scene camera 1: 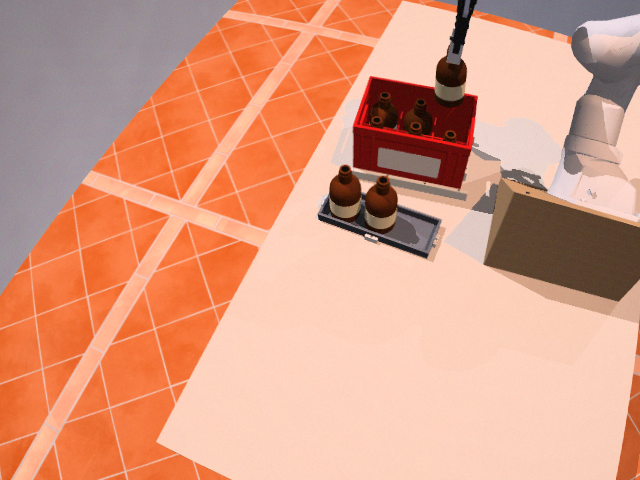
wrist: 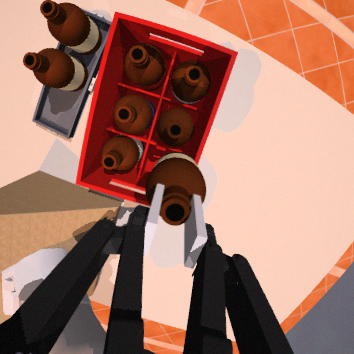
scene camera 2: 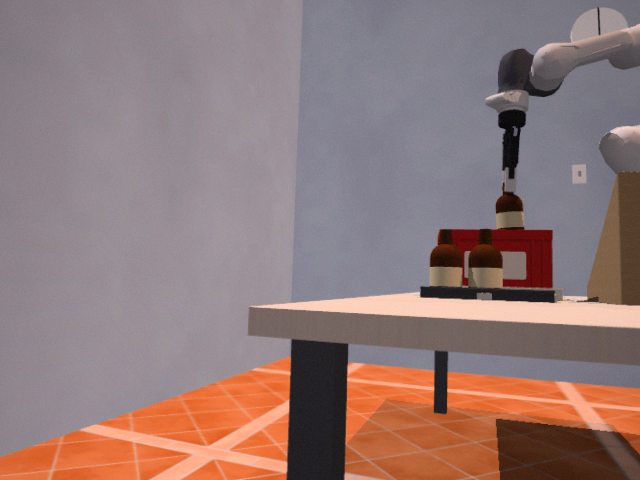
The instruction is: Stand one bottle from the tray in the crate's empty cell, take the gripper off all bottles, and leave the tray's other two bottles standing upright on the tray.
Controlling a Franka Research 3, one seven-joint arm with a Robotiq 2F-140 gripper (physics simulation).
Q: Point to a brown bottle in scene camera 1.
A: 450,80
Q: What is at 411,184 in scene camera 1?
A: A light rail.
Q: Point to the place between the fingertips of my gripper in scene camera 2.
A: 508,193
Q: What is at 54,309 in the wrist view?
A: My gripper.
